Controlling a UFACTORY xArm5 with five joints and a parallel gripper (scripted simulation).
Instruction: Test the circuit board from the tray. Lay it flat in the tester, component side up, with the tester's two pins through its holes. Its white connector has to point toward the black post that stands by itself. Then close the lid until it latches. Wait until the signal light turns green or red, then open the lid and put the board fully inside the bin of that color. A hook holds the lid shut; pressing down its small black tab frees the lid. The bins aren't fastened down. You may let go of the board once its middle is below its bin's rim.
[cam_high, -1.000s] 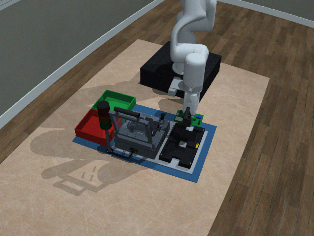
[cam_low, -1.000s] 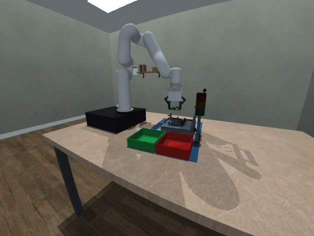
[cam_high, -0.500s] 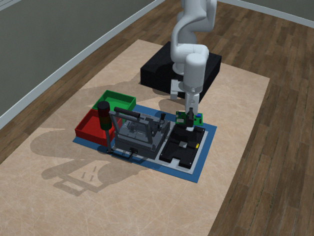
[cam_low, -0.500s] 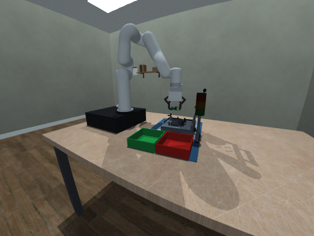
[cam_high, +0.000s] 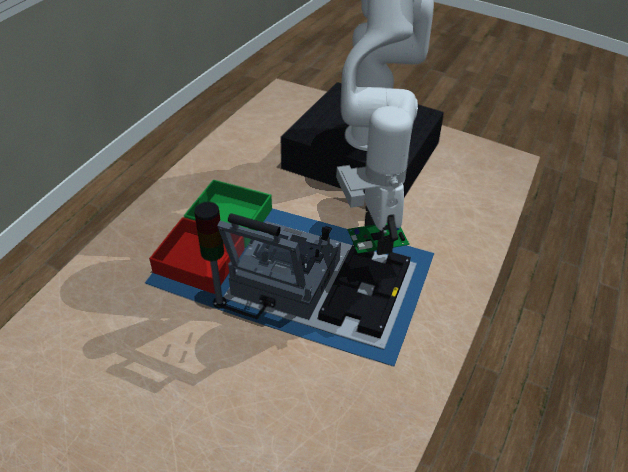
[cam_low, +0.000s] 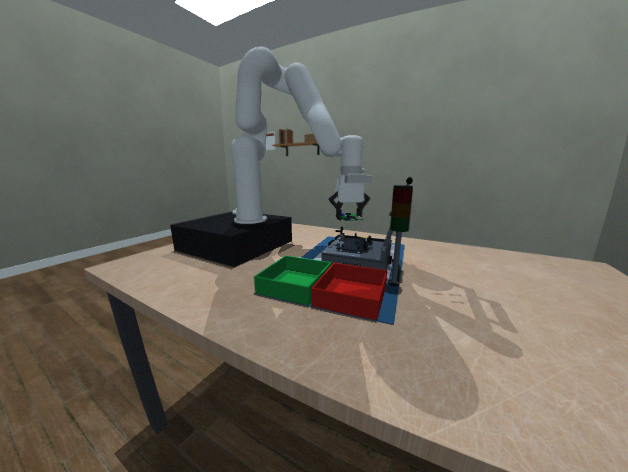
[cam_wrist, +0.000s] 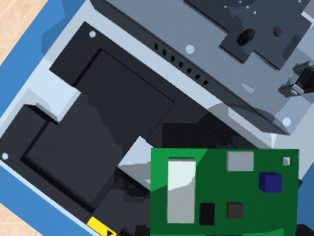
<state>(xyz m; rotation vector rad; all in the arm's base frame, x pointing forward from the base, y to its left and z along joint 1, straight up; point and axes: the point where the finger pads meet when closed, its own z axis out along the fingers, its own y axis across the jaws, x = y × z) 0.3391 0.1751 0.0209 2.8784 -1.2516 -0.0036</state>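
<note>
My gripper is now right at the green circuit board. Round my hand: lid (210 mm ahead, 140 mm to the right, 60 mm above); green bin (370 mm to the right, 110 mm below); black latch (10 mm ahead, 110 mm to the right, 30 mm below).
</note>
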